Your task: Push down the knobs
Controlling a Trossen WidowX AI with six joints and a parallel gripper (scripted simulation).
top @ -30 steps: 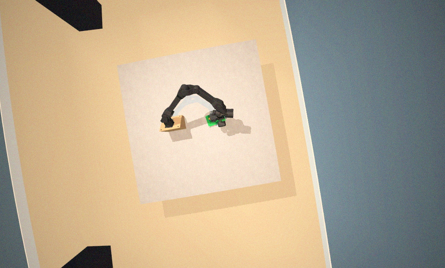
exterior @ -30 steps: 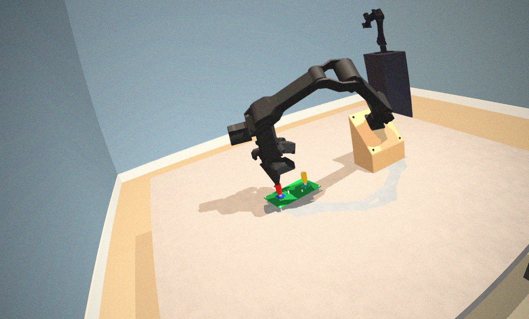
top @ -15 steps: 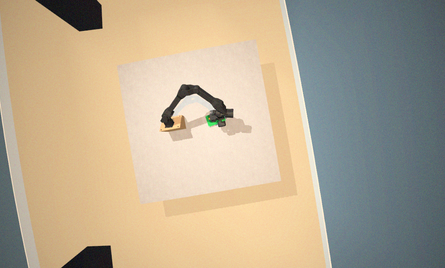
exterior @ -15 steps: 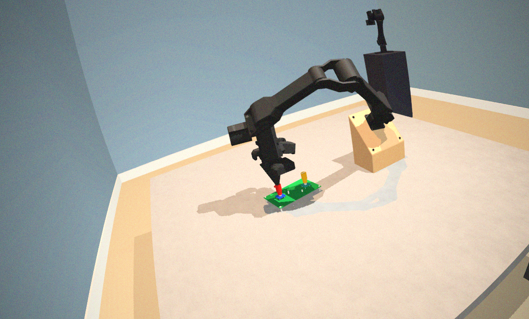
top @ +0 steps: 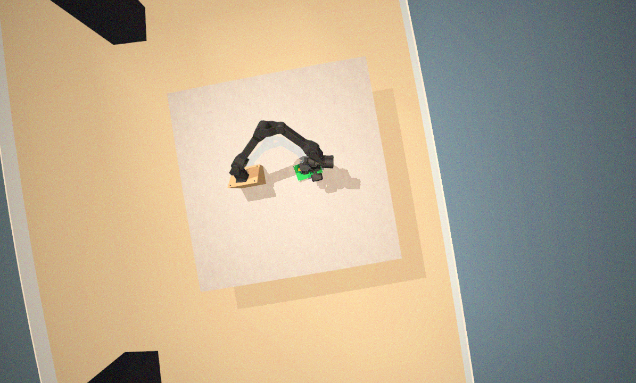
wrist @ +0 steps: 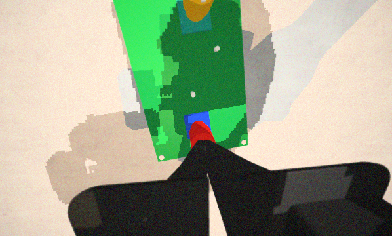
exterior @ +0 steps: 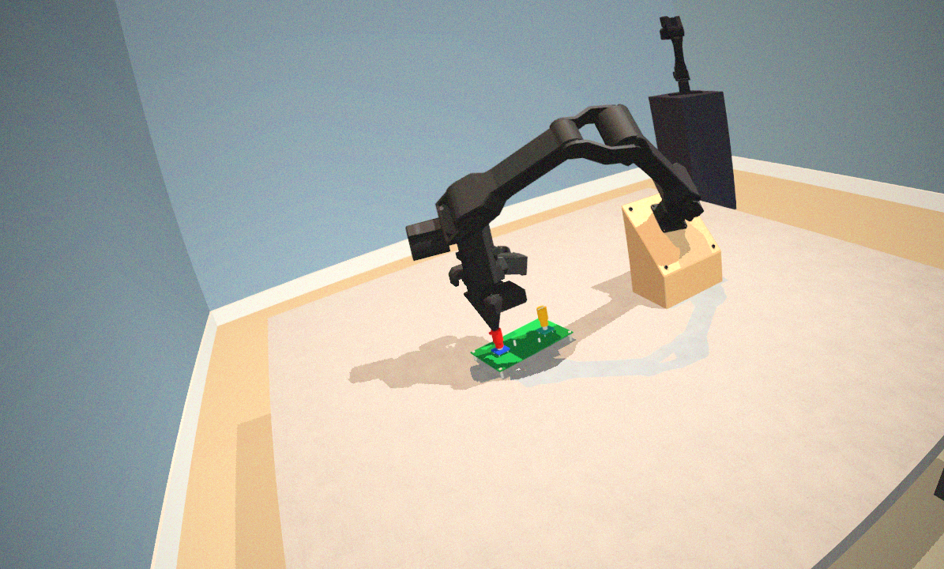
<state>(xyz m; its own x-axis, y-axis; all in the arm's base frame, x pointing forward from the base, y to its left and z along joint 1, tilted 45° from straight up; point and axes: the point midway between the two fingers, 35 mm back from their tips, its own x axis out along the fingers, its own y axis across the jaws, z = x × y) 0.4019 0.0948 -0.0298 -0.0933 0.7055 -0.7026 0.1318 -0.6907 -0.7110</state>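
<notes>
My gripper tip is now 20 mm above the red knob. Round my gripper tip: orange knob (90 mm behind, 10 mm to the right, 10 mm below).
</notes>
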